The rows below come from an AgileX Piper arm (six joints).
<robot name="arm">
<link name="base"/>
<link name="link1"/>
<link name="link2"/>
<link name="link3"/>
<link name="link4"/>
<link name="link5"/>
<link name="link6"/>
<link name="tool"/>
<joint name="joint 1" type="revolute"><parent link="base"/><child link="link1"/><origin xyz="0 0 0.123" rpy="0 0 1.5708"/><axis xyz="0 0 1"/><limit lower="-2.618" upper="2.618"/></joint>
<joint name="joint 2" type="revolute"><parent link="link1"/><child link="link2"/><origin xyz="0 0 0" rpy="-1.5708 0 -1.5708"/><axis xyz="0 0 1"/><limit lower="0" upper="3.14"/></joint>
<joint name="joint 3" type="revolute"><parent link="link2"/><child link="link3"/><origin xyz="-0.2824 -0.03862 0"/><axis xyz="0 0 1"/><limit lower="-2.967" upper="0"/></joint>
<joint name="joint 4" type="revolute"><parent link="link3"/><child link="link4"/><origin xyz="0.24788 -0.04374 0" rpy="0.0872 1.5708 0"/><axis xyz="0 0 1"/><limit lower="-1.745" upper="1.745"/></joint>
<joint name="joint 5" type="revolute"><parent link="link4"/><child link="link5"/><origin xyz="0 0 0" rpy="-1.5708 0 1.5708"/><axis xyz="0 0 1"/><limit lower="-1.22" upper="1.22"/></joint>
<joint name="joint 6" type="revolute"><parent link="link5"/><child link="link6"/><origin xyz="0 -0.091 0" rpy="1.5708 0 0"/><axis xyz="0 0 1"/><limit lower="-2.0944" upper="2.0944"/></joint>
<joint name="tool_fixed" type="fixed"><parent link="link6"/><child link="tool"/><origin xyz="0 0 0"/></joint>
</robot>
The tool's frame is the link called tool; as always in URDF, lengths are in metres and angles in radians.
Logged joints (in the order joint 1, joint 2, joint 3, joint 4, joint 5, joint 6), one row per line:
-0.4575, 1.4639, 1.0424, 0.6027, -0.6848, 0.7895
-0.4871, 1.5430, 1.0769, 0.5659, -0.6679, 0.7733
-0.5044, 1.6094, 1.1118, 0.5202, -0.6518, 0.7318
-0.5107, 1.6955, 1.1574, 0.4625, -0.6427, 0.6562
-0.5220, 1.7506, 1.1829, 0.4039, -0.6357, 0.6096
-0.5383, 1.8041, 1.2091, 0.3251, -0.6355, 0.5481
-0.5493, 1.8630, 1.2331, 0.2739, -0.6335, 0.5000
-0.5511, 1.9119, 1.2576, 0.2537, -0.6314, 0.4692
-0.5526, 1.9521, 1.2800, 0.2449, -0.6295, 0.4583
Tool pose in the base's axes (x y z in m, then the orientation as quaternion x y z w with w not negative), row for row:
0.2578, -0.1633, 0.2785, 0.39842, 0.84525, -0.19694, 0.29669
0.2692, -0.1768, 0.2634, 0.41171, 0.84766, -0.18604, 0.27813
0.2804, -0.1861, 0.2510, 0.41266, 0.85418, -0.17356, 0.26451
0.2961, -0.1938, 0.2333, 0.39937, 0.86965, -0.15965, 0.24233
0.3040, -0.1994, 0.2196, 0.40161, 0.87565, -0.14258, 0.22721
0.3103, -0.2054, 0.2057, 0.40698, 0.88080, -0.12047, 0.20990
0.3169, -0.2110, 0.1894, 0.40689, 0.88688, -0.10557, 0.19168
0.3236, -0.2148, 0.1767, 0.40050, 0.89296, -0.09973, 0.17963
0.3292, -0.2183, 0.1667, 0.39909, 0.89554, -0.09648, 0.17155
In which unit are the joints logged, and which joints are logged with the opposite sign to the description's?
The joints are logged in radians. Opposite sign: joint 3, joint 4, joint 5.
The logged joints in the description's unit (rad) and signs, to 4 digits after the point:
-0.4575, 1.4639, -1.0424, -0.6027, 0.6848, 0.7895
-0.4871, 1.5430, -1.0769, -0.5659, 0.6679, 0.7733
-0.5044, 1.6094, -1.1118, -0.5202, 0.6518, 0.7318
-0.5107, 1.6955, -1.1574, -0.4625, 0.6427, 0.6562
-0.5220, 1.7506, -1.1829, -0.4039, 0.6357, 0.6096
-0.5383, 1.8041, -1.2091, -0.3251, 0.6355, 0.5481
-0.5493, 1.8630, -1.2331, -0.2739, 0.6335, 0.5000
-0.5511, 1.9119, -1.2576, -0.2537, 0.6314, 0.4692
-0.5526, 1.9521, -1.2800, -0.2449, 0.6295, 0.4583

